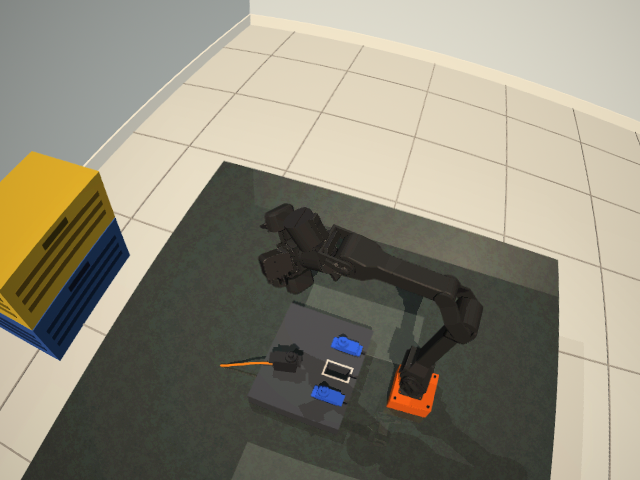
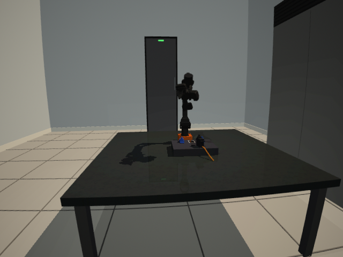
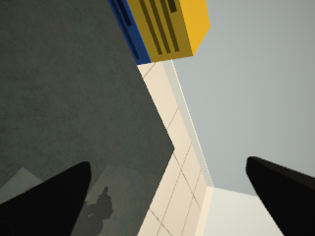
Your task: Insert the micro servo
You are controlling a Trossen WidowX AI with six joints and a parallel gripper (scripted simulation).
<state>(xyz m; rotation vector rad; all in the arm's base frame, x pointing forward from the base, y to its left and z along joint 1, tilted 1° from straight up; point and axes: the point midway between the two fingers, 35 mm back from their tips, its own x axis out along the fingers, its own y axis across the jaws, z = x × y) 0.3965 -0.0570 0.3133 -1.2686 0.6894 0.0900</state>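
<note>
The dark grey deck is 130 mm behind my gripper tip, 100 mm to the left of it and 310 mm below it.
</note>
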